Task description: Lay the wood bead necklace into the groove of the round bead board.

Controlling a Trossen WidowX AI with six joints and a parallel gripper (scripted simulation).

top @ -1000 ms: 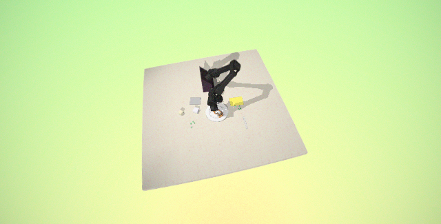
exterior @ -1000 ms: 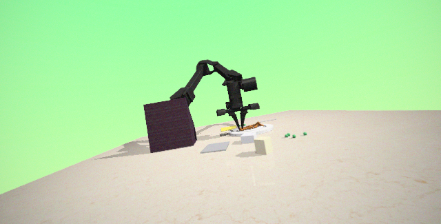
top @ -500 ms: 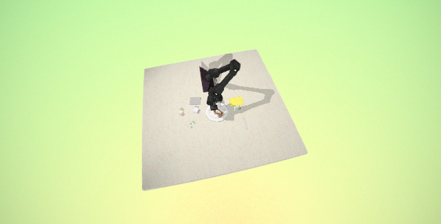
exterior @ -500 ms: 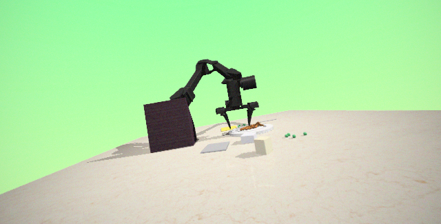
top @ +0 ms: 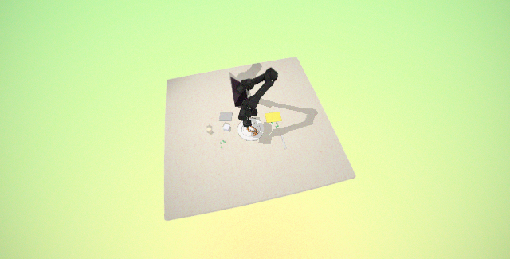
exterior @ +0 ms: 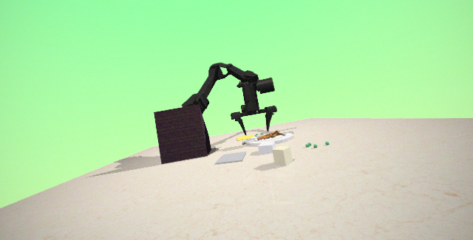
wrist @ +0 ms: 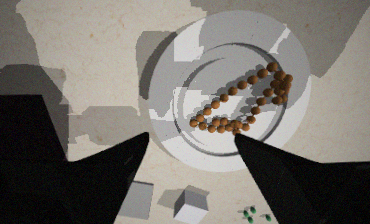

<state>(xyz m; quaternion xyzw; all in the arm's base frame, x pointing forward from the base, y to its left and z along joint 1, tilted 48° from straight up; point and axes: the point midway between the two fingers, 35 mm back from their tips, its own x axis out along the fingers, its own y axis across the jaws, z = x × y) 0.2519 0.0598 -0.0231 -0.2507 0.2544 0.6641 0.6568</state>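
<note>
Right now the round white bead board is 50 mm ahead of my gripper tip, 30 mm below it and 20 mm to the left of it. Also, from my gripper tip: cream cube (290 mm to the right, 20 mm below, 10 mm ahead); yellow card (220 mm to the left, 40 mm below, 40 mm behind); grey flat plate (160 mm to the right, 110 mm behind, 40 mm below).
</note>
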